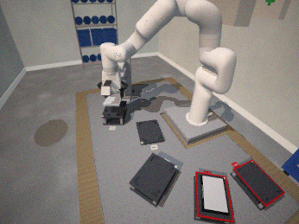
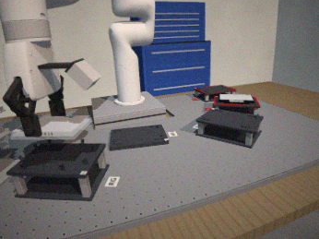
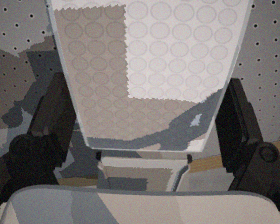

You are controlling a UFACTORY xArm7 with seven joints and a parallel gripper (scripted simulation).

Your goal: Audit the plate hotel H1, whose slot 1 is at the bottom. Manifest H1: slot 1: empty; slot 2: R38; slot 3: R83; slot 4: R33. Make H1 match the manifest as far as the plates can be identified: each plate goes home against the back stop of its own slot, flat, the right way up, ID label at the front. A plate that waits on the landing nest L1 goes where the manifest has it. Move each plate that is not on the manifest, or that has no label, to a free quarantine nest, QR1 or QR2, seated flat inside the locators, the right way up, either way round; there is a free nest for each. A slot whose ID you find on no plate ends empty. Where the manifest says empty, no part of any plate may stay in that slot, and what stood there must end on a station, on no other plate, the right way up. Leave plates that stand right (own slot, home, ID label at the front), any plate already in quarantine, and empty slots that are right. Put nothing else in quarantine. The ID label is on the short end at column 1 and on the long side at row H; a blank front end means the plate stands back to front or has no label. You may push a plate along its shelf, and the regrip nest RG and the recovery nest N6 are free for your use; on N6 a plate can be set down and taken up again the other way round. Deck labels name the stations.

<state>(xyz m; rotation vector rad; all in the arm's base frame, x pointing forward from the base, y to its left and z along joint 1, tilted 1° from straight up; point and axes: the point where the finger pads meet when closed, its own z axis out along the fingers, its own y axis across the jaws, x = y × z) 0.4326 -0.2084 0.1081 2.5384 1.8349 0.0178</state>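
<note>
My hand is 8 cm above the raised regrip nest RG and 1 cm to the right of it. From my hand the other things lie so: white well plate (1 cm to the left, 1 cm below); then plate labelled R83 (16 cm to the right, 7 cm above, 5 cm behind); then RG label (14 cm below, 11 cm to the left, 4 cm ahead).
</note>
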